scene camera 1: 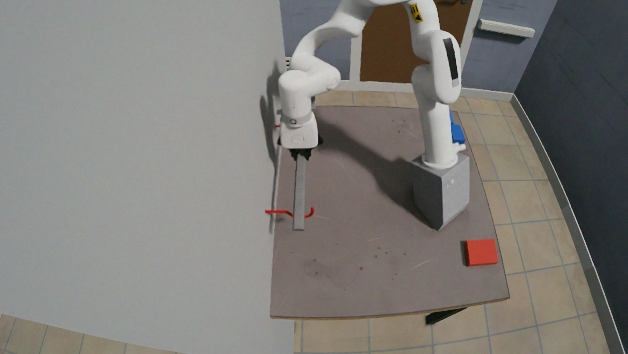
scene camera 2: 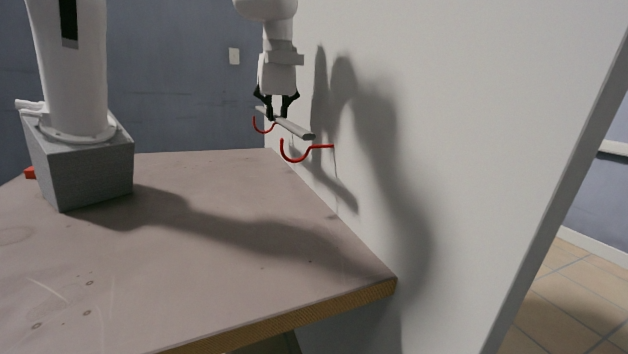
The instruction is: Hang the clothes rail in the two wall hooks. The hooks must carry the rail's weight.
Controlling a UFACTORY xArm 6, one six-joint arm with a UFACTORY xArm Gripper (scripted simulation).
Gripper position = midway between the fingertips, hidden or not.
my gripper: scene camera 1 301, 157; scene camera 2 276, 121
same spot on white wall panel: (scene camera 2: 460, 142) = (scene camera 1: 281, 55)
